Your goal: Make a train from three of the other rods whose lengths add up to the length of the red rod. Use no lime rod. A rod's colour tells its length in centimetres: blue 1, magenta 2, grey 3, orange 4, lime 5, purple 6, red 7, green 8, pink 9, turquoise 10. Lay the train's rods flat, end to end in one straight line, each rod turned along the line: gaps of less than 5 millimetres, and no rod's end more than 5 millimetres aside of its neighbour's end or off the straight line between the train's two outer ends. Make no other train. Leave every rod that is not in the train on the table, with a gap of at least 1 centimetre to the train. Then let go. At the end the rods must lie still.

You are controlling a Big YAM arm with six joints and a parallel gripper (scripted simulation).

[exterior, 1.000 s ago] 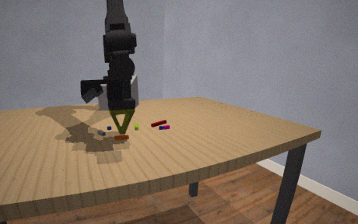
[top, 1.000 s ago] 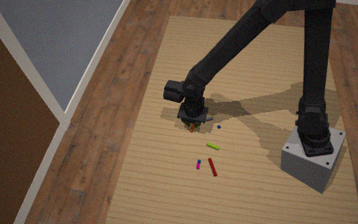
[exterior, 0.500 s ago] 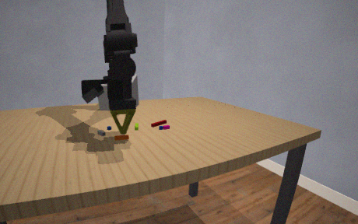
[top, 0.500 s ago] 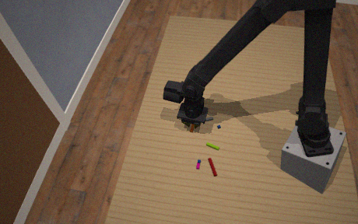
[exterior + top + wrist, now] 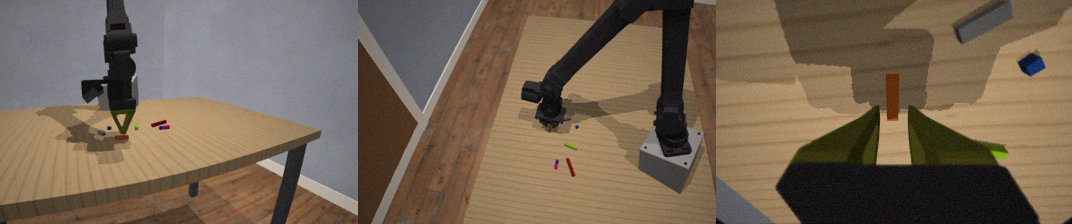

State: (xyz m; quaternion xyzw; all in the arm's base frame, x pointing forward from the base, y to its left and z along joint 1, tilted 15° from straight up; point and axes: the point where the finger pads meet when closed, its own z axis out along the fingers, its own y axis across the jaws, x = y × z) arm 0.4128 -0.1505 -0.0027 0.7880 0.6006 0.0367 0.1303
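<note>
Now: hand 20 mm above the orange rod. The rest, counted from my hand: magenta rod: 160 mm to the left, 20 mm below, 10 mm behind; lime rod: 80 mm to the left, 70 mm behind, 20 mm below; grey rod: 70 mm behind, 40 mm to the right, 20 mm below.
</note>
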